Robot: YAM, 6 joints.
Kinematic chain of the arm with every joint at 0, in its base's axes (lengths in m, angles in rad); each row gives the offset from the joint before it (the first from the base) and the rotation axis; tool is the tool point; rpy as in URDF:
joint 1: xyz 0 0 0.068 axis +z
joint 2: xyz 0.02 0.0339 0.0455 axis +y
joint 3: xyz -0.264 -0.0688 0 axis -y
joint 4: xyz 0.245 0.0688 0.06 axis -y
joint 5: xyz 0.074 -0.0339 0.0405 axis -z
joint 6: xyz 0.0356 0 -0.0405 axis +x
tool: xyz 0 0 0 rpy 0 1.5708 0
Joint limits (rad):
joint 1: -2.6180..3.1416
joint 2: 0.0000..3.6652
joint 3: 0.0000..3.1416
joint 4: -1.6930..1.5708
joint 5: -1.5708..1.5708
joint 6: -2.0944..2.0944
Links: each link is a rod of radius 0.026 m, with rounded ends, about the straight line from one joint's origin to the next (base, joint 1, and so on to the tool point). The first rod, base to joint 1, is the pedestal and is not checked.
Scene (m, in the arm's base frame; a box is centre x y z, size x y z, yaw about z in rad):
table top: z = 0
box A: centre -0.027 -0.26 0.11 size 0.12 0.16 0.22 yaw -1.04
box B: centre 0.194 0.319 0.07 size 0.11 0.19 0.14 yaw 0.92
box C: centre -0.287 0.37 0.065 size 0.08 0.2 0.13 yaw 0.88
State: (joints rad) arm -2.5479 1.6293 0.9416 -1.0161 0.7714 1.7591
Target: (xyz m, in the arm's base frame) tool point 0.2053 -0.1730 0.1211
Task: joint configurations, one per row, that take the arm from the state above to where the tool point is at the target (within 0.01 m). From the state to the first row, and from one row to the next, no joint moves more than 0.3 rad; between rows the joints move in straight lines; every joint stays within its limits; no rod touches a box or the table.
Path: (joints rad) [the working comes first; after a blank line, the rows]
Joints at the target: -0.6316 1.8209 0.9621 -0.9339 0.5438 1.7591
Straight joint move there: touches box A.

1: -2.2781 1.4474 1.0347 -0.7927 0.7227 1.8429
2: -2.0084 1.2655 1.1278 -0.5693 0.6740 1.9268
3: -1.7386 1.0835 1.2208 -0.3460 0.6253 2.0106
4: -1.4688 0.9016 1.3139 -0.1226 0.5766 2.0944
5: -1.2595 1.1314 1.2260 -0.3254 0.5684 2.0106
6: -1.0502 1.3613 1.1380 -0.5282 0.5602 1.9268
7: -0.8409 1.5911 1.0500 -0.7311 0.5520 1.8429
8: -0.6316 1.8209 0.9621 -0.9339 0.5438 1.7591

